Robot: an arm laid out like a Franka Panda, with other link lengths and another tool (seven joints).
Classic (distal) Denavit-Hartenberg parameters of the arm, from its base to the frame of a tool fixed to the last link. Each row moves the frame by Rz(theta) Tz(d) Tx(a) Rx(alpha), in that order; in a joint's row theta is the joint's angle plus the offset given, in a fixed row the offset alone. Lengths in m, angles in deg.
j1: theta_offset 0  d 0.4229  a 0  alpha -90
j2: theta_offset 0  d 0  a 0  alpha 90
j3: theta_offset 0  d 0.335  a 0.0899  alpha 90
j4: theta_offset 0  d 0  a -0.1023  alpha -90
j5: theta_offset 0  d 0.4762  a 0  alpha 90
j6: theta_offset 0  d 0  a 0.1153  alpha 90
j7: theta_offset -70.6  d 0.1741  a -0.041  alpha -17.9
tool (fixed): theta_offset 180  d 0.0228  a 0  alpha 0
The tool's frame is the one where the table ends.
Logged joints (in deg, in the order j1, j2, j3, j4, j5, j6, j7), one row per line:
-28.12 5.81 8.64 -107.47 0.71 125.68 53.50
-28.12 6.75 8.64 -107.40 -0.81 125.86 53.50
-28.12 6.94 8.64 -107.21 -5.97 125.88 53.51
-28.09 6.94 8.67 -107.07 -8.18 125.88 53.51
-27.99 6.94 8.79 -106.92 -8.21 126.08 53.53
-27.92 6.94 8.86 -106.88 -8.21 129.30 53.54
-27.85 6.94 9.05 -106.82 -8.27 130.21 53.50
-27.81 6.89 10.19 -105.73 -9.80 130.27 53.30
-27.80 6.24 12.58 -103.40 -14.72 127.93 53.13
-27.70 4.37 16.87 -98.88 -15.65 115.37 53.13
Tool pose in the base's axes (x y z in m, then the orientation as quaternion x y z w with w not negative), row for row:
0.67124 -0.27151 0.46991 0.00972 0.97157 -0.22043 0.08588
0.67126 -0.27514 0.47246 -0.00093 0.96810 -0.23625 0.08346
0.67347 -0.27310 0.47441 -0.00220 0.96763 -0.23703 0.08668
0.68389 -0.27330 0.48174 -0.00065 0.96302 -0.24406 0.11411
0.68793 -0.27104 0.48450 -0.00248 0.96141 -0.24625 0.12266
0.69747 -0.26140 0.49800 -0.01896 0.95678 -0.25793 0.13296
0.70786 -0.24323 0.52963 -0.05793 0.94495 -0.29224 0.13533
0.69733 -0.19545 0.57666 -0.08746 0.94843 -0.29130 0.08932
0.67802 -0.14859 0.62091 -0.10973 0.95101 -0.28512 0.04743
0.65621 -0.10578 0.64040 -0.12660 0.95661 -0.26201 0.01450
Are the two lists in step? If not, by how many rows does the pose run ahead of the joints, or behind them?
The pose runs 2 rows ahead of the joints: the pose in row i belongs to the joints in row i + 2.
